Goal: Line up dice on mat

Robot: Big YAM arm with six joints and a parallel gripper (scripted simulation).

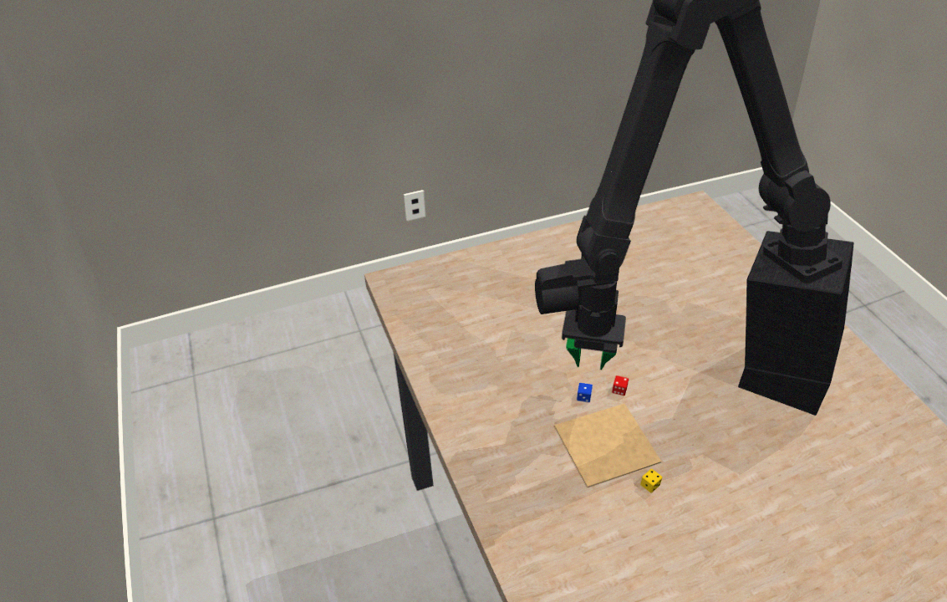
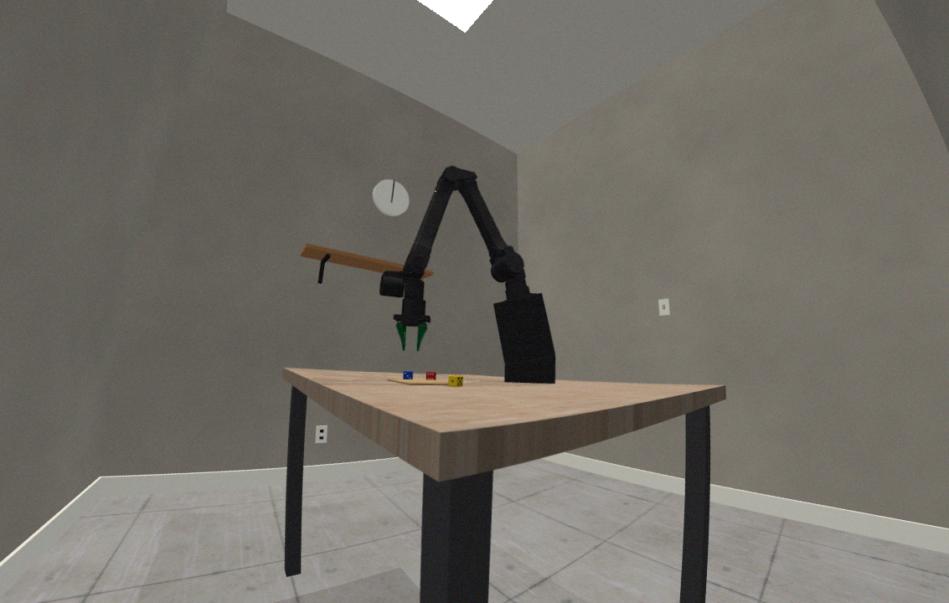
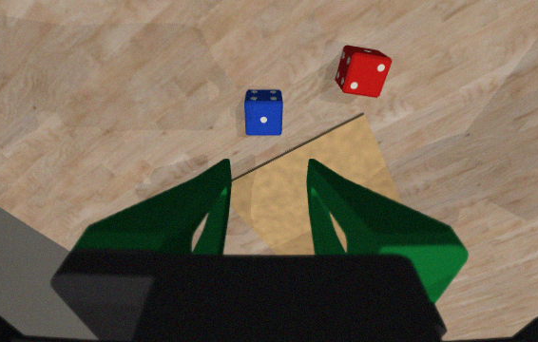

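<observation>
Now: the blue die 80 mm below my hand. Also, from my hand: red die (70 mm behind, 10 mm to the left, 80 mm below); tan mat (20 mm ahead, 110 mm to the left, 90 mm below); yellow die (10 mm behind, 220 mm to the left, 80 mm below).
</observation>
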